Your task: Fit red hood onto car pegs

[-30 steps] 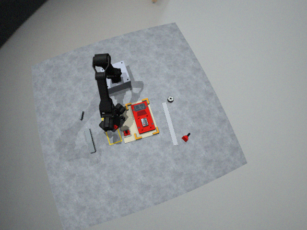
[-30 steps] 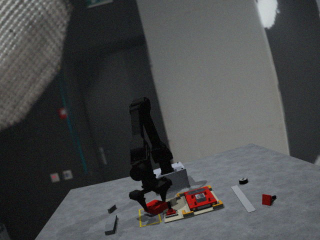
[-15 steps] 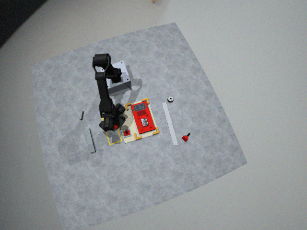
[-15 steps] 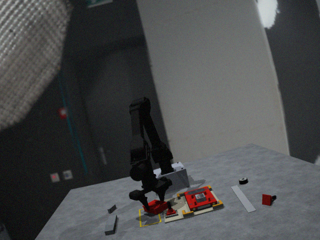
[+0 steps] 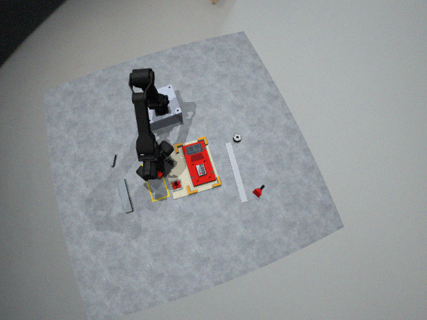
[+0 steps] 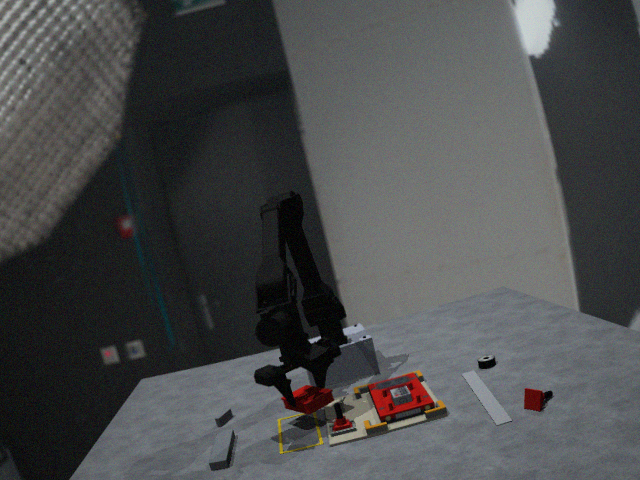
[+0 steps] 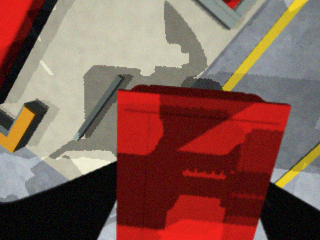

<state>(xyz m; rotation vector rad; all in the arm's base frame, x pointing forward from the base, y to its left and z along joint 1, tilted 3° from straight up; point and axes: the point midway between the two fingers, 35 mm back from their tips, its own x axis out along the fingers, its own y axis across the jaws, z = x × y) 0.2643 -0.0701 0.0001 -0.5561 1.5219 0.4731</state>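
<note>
Now: the grey engine block 6 cm ahead of my gripper tip, 19 cm to the left of it and 2 cm below it. From my gripper tip the other things lie so: red hood (1 cm above); then white strip (10 cm ahead, 35 cm to the left, 5 cm below); then long grey block (9 cm ahead, 19 cm to the right, 4 cm below).
</note>
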